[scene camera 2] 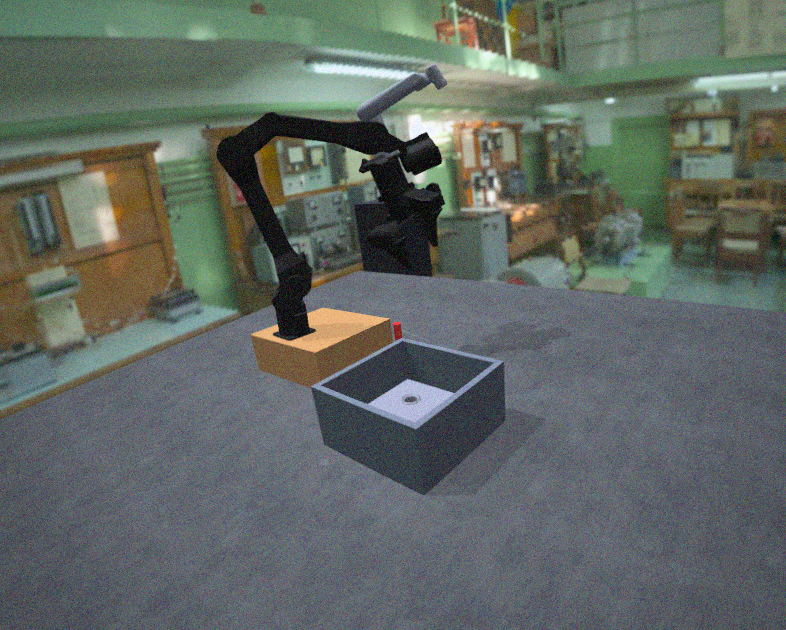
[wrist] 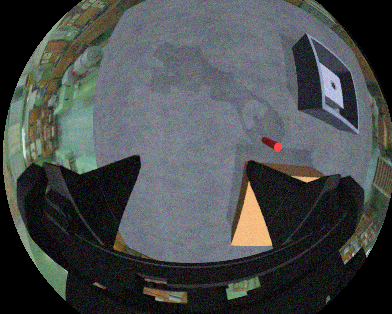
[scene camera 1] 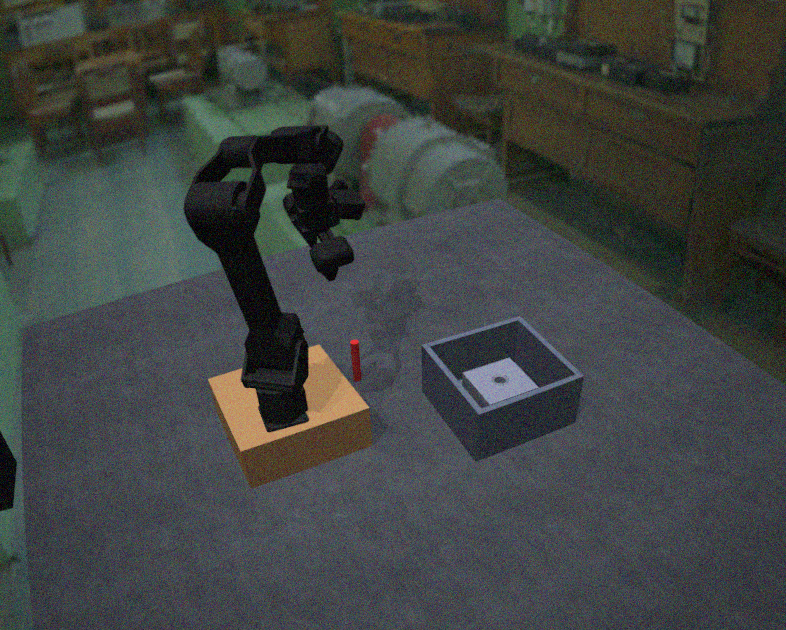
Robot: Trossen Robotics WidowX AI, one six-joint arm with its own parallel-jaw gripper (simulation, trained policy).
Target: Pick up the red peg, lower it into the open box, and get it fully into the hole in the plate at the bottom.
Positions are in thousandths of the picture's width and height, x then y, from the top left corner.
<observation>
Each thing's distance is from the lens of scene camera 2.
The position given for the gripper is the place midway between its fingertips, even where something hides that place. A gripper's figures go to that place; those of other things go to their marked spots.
gripper (scene camera 2: 539,409): 92 cm
pale plate (scene camera 2: 524,636): 65 cm
</observation>
